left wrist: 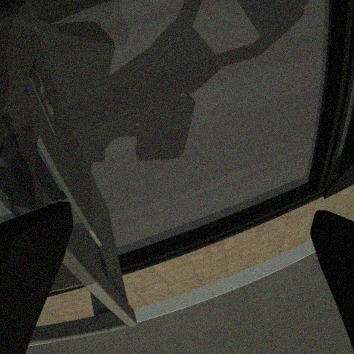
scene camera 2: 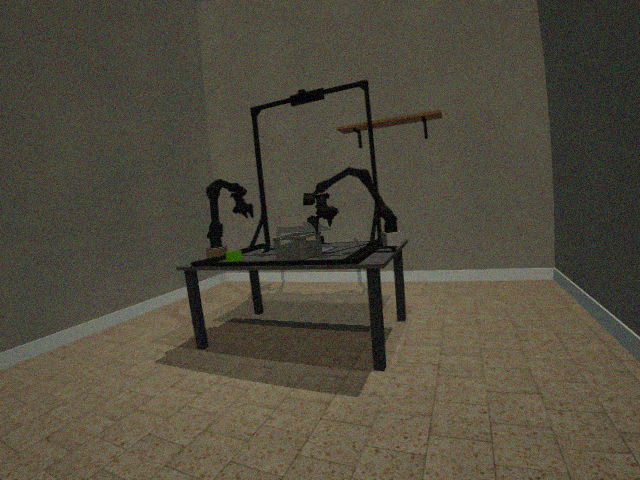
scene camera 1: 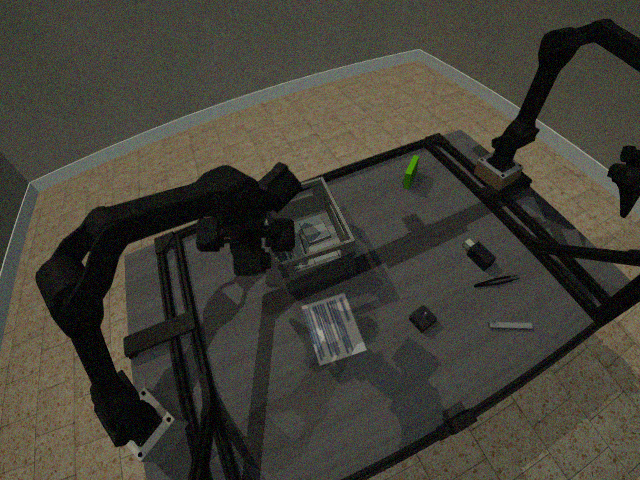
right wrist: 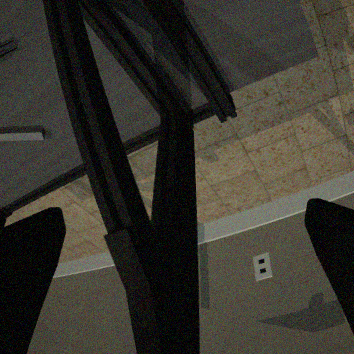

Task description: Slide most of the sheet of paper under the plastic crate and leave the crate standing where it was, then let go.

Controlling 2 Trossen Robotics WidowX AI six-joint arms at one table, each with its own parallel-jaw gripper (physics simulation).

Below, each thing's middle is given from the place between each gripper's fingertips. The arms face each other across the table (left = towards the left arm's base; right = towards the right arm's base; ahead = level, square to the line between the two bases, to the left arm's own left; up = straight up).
The plastic crate (left wrist: 90, 259) is 15 cm to the right of my left hand, 8 cm below it and 1 cm behind it. Also, from my left hand: sheet of paper (scene camera 1: 335, 335) (22 cm behind, 14 cm below, 6 cm to the right).
The sheet of paper is 330 mm ahead of my right hand, 560 mm to the left of it and 230 mm below it. From my right hand the other things lie so: plastic crate (540 mm ahead, 470 mm to the left, 160 mm below).
